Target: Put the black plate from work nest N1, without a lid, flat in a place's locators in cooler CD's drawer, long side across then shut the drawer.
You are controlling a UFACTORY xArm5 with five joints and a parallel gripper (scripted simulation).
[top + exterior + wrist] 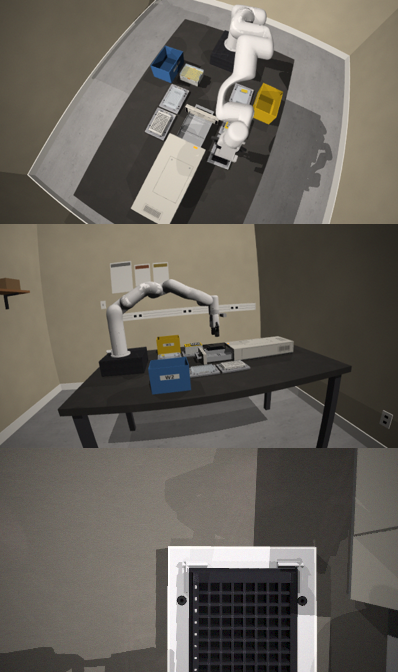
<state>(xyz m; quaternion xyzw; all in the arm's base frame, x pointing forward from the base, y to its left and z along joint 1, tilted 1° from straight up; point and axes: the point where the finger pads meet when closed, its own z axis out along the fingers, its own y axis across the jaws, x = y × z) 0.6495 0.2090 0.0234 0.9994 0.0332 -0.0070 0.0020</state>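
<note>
Right now the black plate is 11 cm below my hand. Round my hand: cooler CD (19 cm to the right, 12 cm ahead, 9 cm below); then work nest N1 (12 cm below); then drawer (19 cm to the right, 9 cm below, 3 cm behind).
</note>
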